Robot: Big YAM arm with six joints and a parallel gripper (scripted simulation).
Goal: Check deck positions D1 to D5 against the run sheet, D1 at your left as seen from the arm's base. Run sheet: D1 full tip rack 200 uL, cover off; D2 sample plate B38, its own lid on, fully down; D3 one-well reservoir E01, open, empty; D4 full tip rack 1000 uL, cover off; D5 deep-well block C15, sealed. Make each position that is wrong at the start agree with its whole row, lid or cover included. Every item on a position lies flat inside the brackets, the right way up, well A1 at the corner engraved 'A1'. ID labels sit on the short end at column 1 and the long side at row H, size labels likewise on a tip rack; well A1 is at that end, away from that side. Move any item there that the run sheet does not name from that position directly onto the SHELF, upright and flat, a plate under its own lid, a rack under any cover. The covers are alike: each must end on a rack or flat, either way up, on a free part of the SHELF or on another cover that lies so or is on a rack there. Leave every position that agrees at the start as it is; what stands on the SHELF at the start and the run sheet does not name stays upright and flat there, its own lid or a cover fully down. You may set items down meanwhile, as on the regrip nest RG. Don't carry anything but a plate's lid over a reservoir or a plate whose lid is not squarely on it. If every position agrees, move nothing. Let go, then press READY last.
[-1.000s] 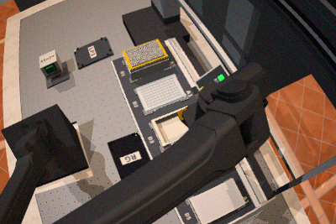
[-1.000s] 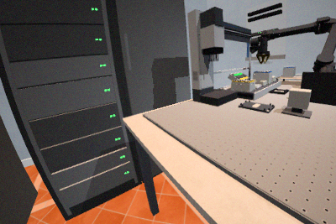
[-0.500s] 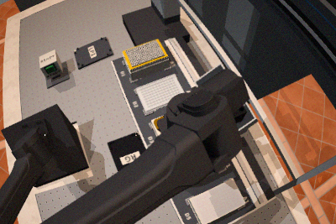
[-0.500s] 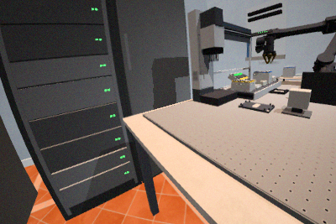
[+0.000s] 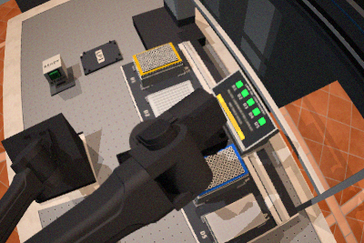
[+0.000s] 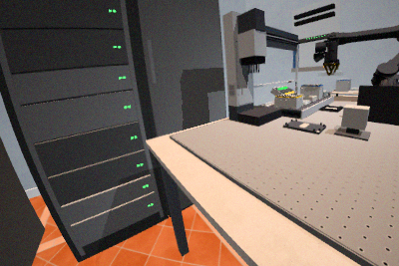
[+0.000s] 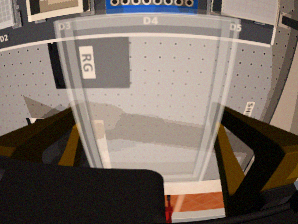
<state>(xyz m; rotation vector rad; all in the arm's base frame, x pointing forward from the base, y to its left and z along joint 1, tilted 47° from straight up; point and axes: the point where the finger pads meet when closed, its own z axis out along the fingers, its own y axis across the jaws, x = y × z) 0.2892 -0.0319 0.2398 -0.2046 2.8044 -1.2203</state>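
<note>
Now: the black regrip nest 5 cm behind my hand, 10 cm to the left of it and 21 cm below it. From my hand the other things lie so: one-well reservoir: 11 cm ahead, 13 cm to the left, 16 cm below; sealed block: 13 cm ahead, 12 cm to the right, 15 cm below; blue-framed tip rack: 12 cm ahead, 1 cm to the left, 10 cm below.
</note>
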